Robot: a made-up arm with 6 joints. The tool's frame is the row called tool. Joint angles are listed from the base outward.
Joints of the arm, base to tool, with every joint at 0 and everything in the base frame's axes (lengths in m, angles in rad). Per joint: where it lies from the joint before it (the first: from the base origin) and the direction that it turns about. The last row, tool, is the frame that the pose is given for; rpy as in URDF.
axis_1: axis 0 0 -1 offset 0.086 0.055 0.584
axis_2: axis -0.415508 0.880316 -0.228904 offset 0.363 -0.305 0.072
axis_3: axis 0 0 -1 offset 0.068 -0.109 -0.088
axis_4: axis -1 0 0 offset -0.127 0.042 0.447
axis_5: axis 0 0 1 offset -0.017 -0.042 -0.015
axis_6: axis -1 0 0 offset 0.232 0.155 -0.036
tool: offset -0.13 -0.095 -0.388 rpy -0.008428 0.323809 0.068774
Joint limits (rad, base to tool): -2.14..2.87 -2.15..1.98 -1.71..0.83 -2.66..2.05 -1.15..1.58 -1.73..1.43
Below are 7 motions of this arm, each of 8 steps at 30 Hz.
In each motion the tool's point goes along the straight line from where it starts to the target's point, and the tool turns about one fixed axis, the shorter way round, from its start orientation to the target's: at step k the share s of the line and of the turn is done. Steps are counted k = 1, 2, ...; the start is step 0. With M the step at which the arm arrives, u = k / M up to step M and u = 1 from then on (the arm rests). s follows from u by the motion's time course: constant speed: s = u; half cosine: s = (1 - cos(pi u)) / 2; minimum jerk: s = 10 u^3 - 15 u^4 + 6 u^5.
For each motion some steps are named. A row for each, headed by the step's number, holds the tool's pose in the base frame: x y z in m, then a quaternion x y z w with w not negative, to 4 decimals.
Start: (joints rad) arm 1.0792 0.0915 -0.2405 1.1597 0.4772 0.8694
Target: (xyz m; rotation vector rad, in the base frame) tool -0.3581 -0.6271 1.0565 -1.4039 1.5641 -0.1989
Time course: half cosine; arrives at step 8
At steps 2, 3, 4, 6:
2: -0.2246 -0.7126 1.0785 -0.6903 0.5272 -0.0615 0.4917
3: -0.2500 -0.6964 1.0743 -0.6704 0.5507 -0.0656 0.4929
4: -0.2799 -0.6772 1.0694 -0.6461 0.5777 -0.0702 0.4938
6: -0.3352 -0.6418 1.0603 -0.5990 0.6257 -0.0786 0.4935

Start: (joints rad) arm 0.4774 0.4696 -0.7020 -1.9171 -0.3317 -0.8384
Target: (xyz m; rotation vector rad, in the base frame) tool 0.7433 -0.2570 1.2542 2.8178 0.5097 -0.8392
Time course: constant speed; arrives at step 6
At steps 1, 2, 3, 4, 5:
1: 0.6532 -0.2349 1.3133 0.9565 0.1750 -0.1995 0.1212
2: 0.6712 -0.2393 1.3015 0.9541 0.1741 -0.2158 0.1128
3: 0.6892 -0.2437 1.2896 0.9514 0.1733 -0.2321 0.1043
4: 0.7072 -0.2482 1.2778 0.9484 0.1723 -0.2483 0.0958
5: 0.7253 -0.2526 1.2660 0.9451 0.1713 -0.2644 0.0873

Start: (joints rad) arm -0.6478 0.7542 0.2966 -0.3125 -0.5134 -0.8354
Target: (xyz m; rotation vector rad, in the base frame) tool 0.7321 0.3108 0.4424 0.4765 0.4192 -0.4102
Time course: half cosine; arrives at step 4
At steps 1, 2, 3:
1: 0.7095 0.3222 0.4535 0.2411 0.2298 -0.1910 0.9233
2: 0.7188 0.3175 0.4489 0.2376 0.2194 -0.1949 0.9260
3: 0.7282 0.3128 0.4443 0.2341 0.2090 -0.1987 0.9285

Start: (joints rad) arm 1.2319 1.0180 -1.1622 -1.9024 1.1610 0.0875
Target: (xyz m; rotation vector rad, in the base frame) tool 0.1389 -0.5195 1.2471 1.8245 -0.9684 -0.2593
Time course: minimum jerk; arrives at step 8
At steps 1, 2, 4, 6, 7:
1: 0.2076 -0.5135 1.2519 0.7790 -0.3628 -0.0528 0.5086
2: 0.2015 -0.5141 1.2514 0.7771 -0.3663 -0.0576 0.5085
4: 0.1738 -0.5165 1.2495 0.7683 -0.3820 -0.0797 0.5074
6: 0.1461 -0.5189 1.2476 0.7588 -0.3974 -0.1017 0.5059
7: 0.1400 -0.5194 1.2472 0.7566 -0.4008 -0.1066 0.5055

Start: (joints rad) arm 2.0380 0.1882 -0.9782 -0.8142 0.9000 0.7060
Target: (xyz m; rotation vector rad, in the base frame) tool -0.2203 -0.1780 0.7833 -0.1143 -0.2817 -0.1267
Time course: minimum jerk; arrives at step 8
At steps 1, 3, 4, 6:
1: -0.2739 -0.1152 0.7768 -0.0111 -0.1081 -0.1975 0.9743
3: -0.2598 -0.1317 0.7785 -0.0232 -0.1168 -0.1624 0.9795
4: -0.2475 -0.1461 0.7800 -0.0337 -0.1242 -0.1317 0.9829
6: -0.2259 -0.1714 0.7826 -0.0521 -0.1370 -0.0773 0.9862

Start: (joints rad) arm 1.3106 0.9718 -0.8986 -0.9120 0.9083 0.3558
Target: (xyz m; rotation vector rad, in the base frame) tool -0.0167 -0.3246 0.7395 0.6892 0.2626 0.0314
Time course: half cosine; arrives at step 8
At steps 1, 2, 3, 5, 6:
1: 0.0462 -0.2890 0.8360 0.4963 0.0463 0.0021 0.8669
2: 0.0391 -0.2930 0.8252 0.4791 0.0557 0.0036 0.8760
3: 0.0285 -0.2990 0.8089 0.4530 0.0697 0.0059 0.8888
5: 0.0035 -0.3132 0.7705 0.3896 0.1024 0.0111 0.9152
6: -0.0071 -0.3192 0.7542 0.3621 0.1161 0.0134 0.9248

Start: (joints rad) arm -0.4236 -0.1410 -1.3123 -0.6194 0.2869 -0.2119
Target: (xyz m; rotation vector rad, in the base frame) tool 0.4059 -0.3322 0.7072 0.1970 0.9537 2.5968
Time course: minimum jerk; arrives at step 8
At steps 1, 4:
1: 0.2699 -0.3110 0.6726 0.1330 0.2833 0.8656 0.3909
4: 0.3368 -0.3214 0.6896 0.1026 0.3123 0.8986 0.2906

